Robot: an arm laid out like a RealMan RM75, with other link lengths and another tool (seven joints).
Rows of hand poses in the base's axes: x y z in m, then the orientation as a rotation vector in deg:
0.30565, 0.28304, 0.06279, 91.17, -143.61, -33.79
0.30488, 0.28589, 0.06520, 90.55, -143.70, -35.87
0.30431, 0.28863, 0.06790, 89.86, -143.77, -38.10
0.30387, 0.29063, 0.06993, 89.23, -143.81, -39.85
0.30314, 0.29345, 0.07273, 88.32, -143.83, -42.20
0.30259, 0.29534, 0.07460, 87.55, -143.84, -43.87
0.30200, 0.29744, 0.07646, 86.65, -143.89, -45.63
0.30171, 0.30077, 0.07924, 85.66, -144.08, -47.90
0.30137, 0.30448, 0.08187, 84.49, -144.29, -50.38
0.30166, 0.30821, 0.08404, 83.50, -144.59, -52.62
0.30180, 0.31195, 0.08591, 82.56, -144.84, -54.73
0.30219, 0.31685, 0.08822, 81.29, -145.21, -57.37
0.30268, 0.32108, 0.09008, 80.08, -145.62, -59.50
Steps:
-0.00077, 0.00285, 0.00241, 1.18, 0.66, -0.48
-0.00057, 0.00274, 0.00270, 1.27, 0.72, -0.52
-0.00044, 0.00200, 0.00203, 0.97, 0.60, -0.44
-0.00073, 0.00282, 0.00280, 1.29, 0.84, -0.61
-0.00055, 0.00189, 0.00187, 0.89, 0.65, -0.49
-0.00059, 0.00210, 0.00186, 0.94, 0.69, -0.58
-0.00029, 0.00333, 0.00278, 1.30, 0.68, -0.75
-0.00034, 0.00371, 0.00263, 1.41, 0.76, -0.86
0.00029, 0.00373, 0.00217, 1.32, 0.54, -0.82
0.00014, 0.00374, 0.00187, 1.25, 0.51, -0.76
0.00039, 0.00490, 0.00231, 1.56, 0.61, -1.03
0.00049, 0.00423, 0.00186, 1.25, 0.49, -0.97

